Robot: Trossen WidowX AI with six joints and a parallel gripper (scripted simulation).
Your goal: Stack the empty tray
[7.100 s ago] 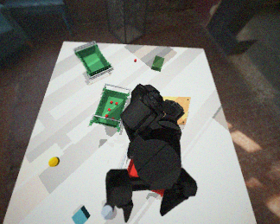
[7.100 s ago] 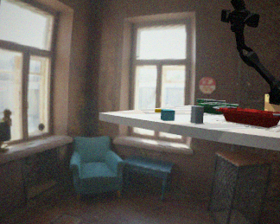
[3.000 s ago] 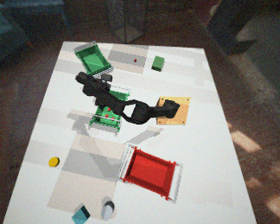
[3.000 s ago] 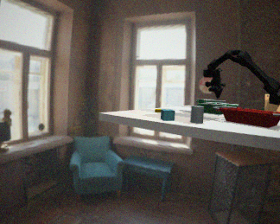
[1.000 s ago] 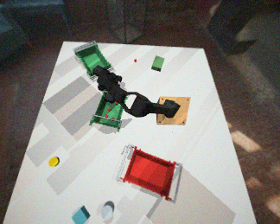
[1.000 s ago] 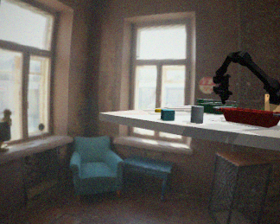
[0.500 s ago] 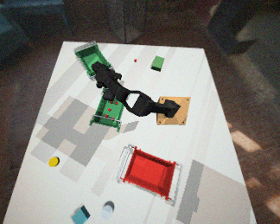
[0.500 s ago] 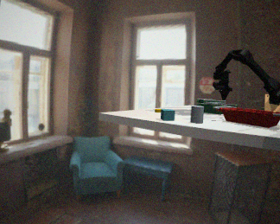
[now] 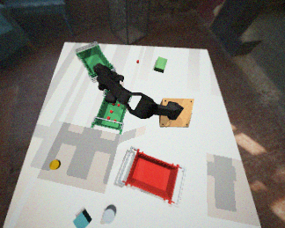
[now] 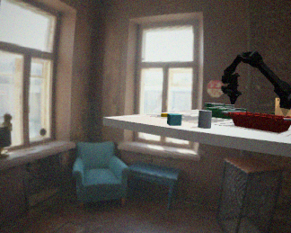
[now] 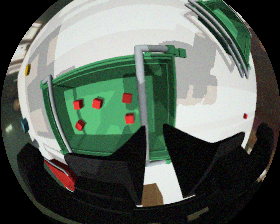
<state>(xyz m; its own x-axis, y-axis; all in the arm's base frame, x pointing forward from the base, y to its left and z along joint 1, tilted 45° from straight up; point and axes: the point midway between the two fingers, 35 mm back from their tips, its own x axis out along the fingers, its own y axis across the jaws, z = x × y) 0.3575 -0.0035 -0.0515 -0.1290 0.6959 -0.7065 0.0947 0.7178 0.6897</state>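
My gripper tip is now 280 mm past the red tray, 430 mm to the right of it and 40 mm above it. Round my gripper tip: yellow disc (260 mm ahead, 450 mm to the left, 80 mm below); then green block (280 mm behind, 370 mm to the right, 70 mm below); then grey cylinder (90 mm behind, 620 mm to the left, 50 mm below).
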